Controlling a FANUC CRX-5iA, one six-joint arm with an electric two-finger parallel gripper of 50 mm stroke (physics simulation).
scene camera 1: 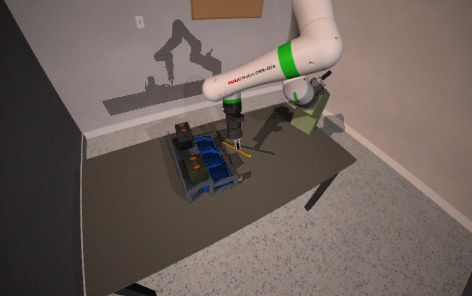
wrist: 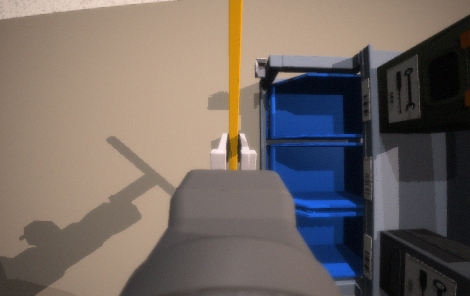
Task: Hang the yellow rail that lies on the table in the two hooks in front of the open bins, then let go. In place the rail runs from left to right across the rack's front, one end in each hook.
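Frame: origin at the arm's base, x left, y ahead, z down, level; metres.
Seen in the pictures: gripper, fingertip midpoint: (scene camera 1: pixel 237 149) (wrist: pixel 233 142).
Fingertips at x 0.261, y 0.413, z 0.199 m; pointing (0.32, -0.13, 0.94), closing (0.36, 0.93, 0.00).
Note:
A point is followed by its place in that frame.
The yellow rail (scene camera 1: pixel 245 153) {y 0.384, x 0.342, z 0.142 m} (wrist: pixel 235 65) {y 0.390, x 0.322, z 0.153 m} is held above the table, apart from the rack (scene camera 1: pixel 225 184) (wrist: pixel 315 62). In the wrist view it runs nearly parallel to the rack's front; in the scene view it lies at an angle to it and seems tilted, its end nearer that camera higher. My gripper (scene camera 1: pixel 237 147) {y 0.413, x 0.261, z 0.199 m} (wrist: pixel 233 142) {y 0.413, x 0.261, z 0.199 m} is shut on the rail near its middle, in front of the blue bins (scene camera 1: pixel 211 158) (wrist: pixel 310 114). One hook (scene camera 1: pixel 240 178) {y 0.403, x 0.411, z 0.258 m} (wrist: pixel 260 67) {y 0.406, x 0.407, z 0.271 m} shows at a front corner of the rack. The other hook is hard to make out.
A dark case (scene camera 1: pixel 183 135) {y 0.699, x 0.242, z 0.120 m} (wrist: pixel 425 255) {y 0.658, x 0.224, z 0.175 m} and a green case (scene camera 1: pixel 195 168) {y 0.617, x 0.448, z 0.129 m} (wrist: pixel 425 85) {y 0.586, x 0.398, z 0.172 m} stand on the rack behind the bins. The rack stands on the brown table (scene camera 1: pixel 140 235) {y 0.861, x 0.677, z 0.325 m}. The arm's green pedestal (scene camera 1: pixel 310 117) {y -0.113, x -0.046, z 0.189 m} is at the far right. Shadows of arm and rail fall on the table.

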